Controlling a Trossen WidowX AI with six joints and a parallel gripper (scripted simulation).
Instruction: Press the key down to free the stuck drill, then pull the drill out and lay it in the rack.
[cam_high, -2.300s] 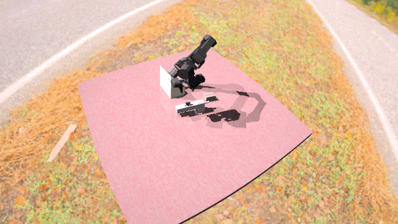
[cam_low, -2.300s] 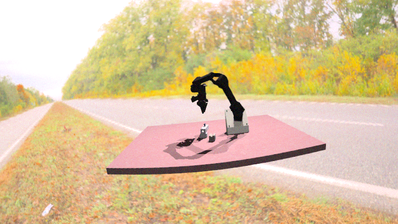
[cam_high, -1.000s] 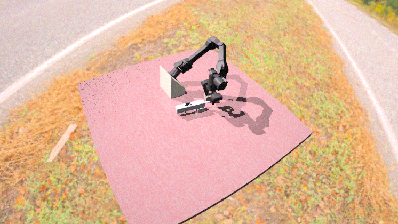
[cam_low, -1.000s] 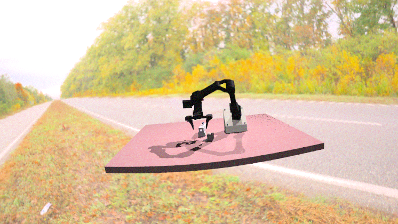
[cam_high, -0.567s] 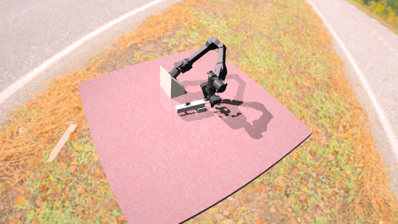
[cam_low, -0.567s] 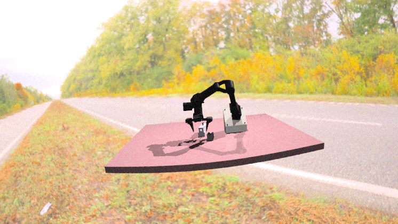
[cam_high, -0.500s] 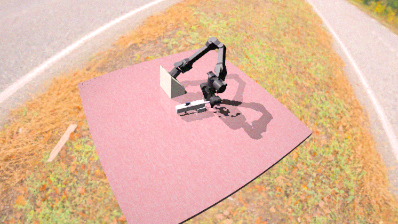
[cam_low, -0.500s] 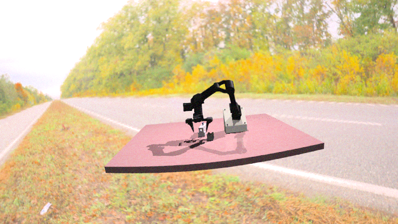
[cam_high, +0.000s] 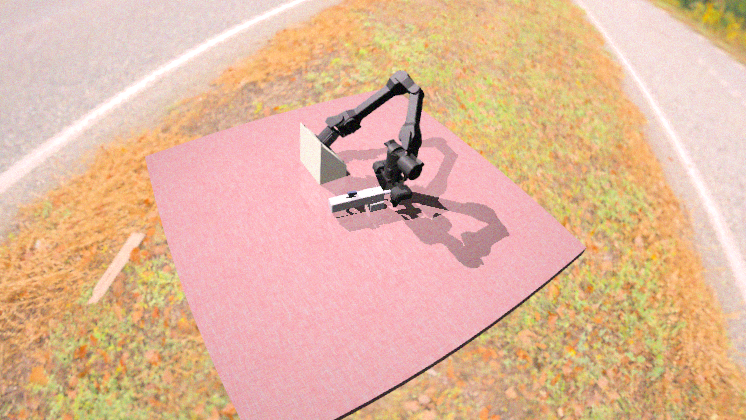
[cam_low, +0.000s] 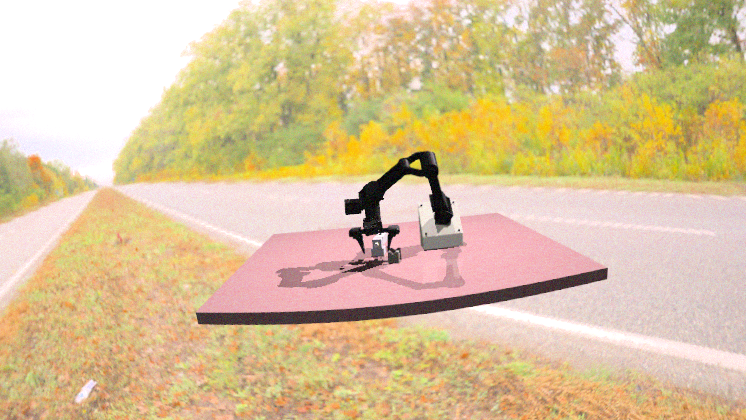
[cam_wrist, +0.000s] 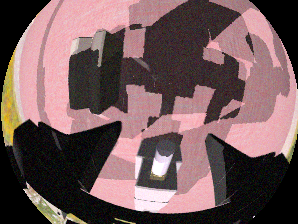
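My gripper tip is 60 mm to the left of the drill and 30 mm below it. From my gripper tip the other things lie so: light grey block 10 mm behind, 110 mm to the right, 20 mm above; grey rack 70 mm behind, 60 mm to the left; blue key 10 mm behind, 140 mm to the right, 30 mm above.
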